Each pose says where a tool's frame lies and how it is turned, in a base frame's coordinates. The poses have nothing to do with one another.
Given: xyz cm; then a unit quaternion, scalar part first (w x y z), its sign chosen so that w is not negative.
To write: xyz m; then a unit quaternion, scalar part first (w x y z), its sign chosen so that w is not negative. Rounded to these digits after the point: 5 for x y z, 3 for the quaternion.
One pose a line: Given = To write
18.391 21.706 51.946 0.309 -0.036 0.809 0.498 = 0.18391 0.21706 0.51946 0.309 -0.036 0.809 0.498
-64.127 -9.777 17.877 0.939 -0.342 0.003 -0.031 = -0.64127 -0.09777 0.17877 0.939 -0.342 0.003 -0.031
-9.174 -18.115 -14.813 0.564 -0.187 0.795 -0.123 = -0.09174 -0.18115 -0.14813 0.564 -0.187 0.795 -0.123
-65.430 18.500 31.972 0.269 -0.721 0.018 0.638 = -0.65430 0.18500 0.31972 0.269 -0.721 0.018 0.638
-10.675 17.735 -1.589 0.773 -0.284 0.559 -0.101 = -0.10675 0.17735 -0.01589 0.773 -0.284 0.559 -0.101
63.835 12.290 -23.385 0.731 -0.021 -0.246 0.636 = 0.63835 0.12290 -0.23385 0.731 -0.021 -0.246 0.636
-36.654 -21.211 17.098 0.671 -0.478 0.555 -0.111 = -0.36654 -0.21211 0.17098 0.671 -0.478 0.555 -0.111
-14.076 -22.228 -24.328 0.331 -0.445 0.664 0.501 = -0.14076 -0.22228 -0.24328 0.331 -0.445 0.664 0.501
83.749 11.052 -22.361 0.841 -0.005 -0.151 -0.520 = 0.83749 0.11052 -0.22361 0.841 -0.005 -0.151 -0.520
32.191 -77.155 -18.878 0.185 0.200 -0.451 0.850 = 0.32191 -0.77155 -0.18878 0.185 0.200 -0.451 0.850
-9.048 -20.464 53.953 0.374 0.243 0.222 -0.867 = -0.09048 -0.20464 0.53953 0.374 0.243 0.222 -0.867
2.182 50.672 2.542 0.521 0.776 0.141 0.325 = 0.02182 0.50672 0.02542 0.521 0.776 0.141 0.325
